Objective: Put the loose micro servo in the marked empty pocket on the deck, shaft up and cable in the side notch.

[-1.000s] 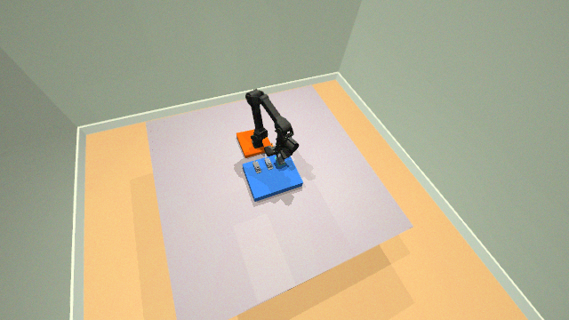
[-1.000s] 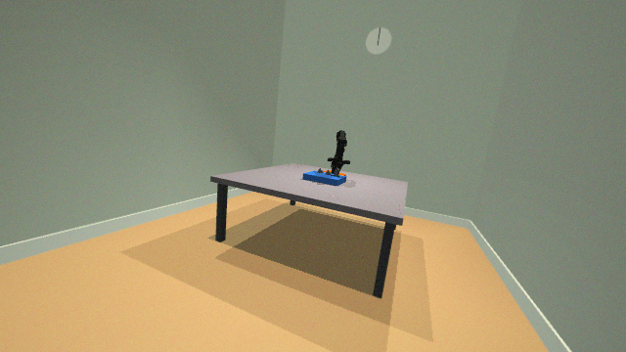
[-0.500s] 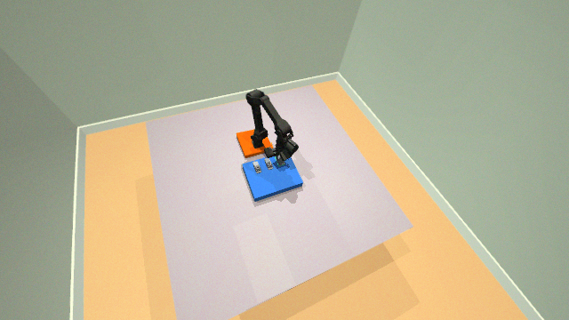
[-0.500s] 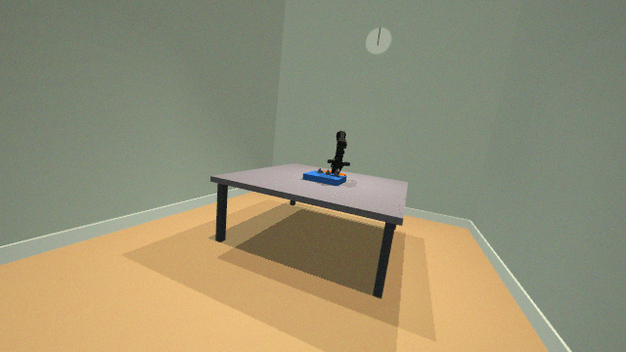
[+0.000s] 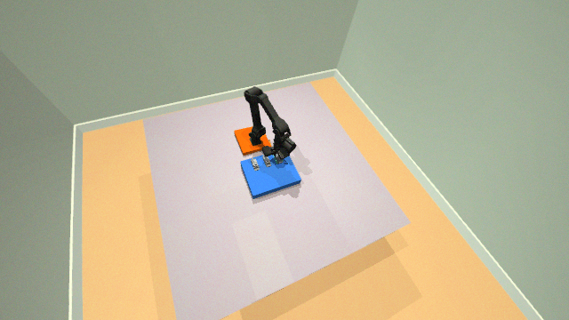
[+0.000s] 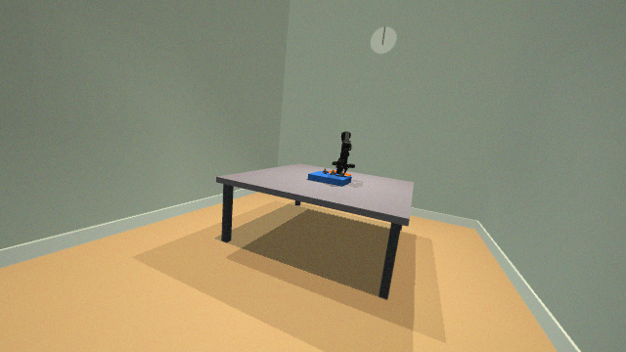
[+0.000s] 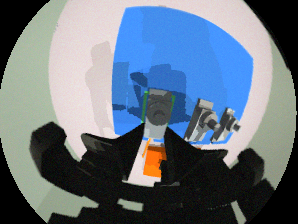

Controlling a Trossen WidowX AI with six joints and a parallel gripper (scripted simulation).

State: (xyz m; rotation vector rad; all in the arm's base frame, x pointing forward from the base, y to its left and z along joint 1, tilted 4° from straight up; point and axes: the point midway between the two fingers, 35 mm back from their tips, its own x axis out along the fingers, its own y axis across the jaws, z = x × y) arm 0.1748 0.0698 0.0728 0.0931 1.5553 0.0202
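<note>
Now: the blue deck 12 cm ahead of my gripper tip, 8 cm to the right of it and 3 cm below it.
</note>
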